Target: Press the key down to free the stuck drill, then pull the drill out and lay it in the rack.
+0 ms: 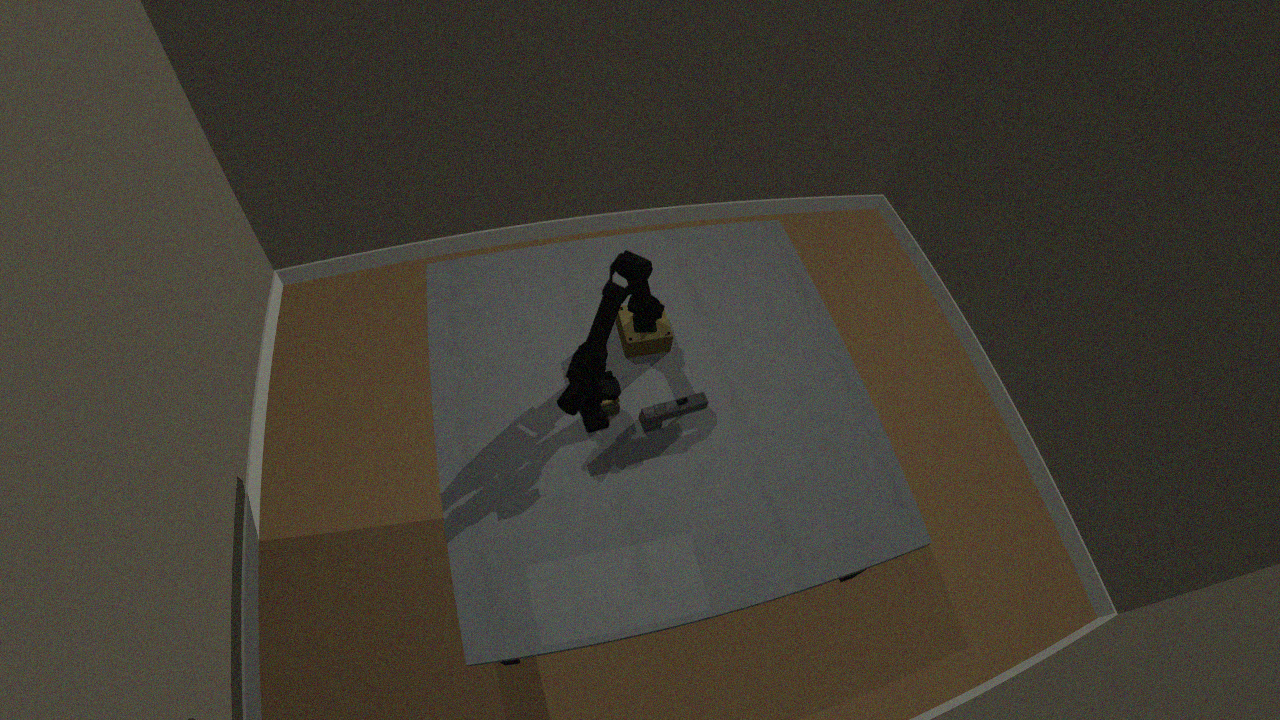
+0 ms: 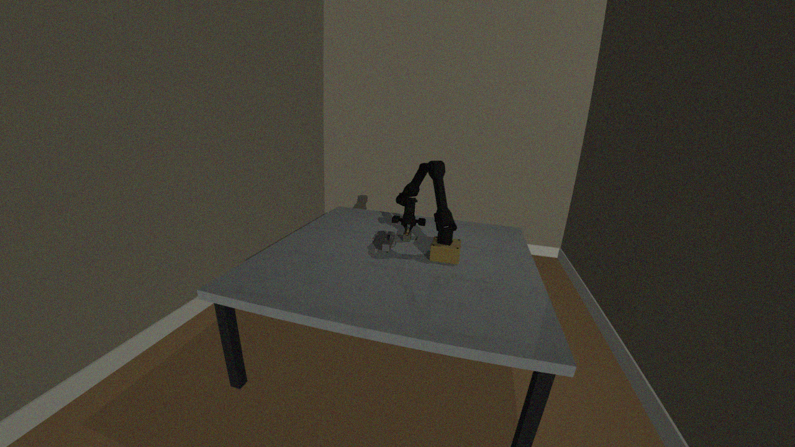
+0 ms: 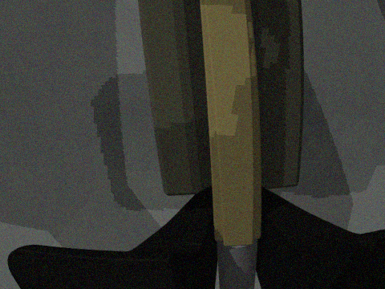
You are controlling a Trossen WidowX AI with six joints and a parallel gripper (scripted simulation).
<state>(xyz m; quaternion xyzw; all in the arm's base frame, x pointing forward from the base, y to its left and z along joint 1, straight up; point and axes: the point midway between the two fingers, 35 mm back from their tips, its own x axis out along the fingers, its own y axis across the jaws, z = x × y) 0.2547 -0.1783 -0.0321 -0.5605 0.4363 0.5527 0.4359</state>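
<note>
My gripper tip is 1 cm past the drill, 4 cm to the right of it and 3 cm below it. Also, from my gripper tip: rack: 1 cm behind, 5 cm to the left, 1 cm above; then small dark key: 1 cm ahead, 26 cm to the left, 4 cm above; then grey housing block: 2 cm ahead, 23 cm to the left, 3 cm above.
</note>
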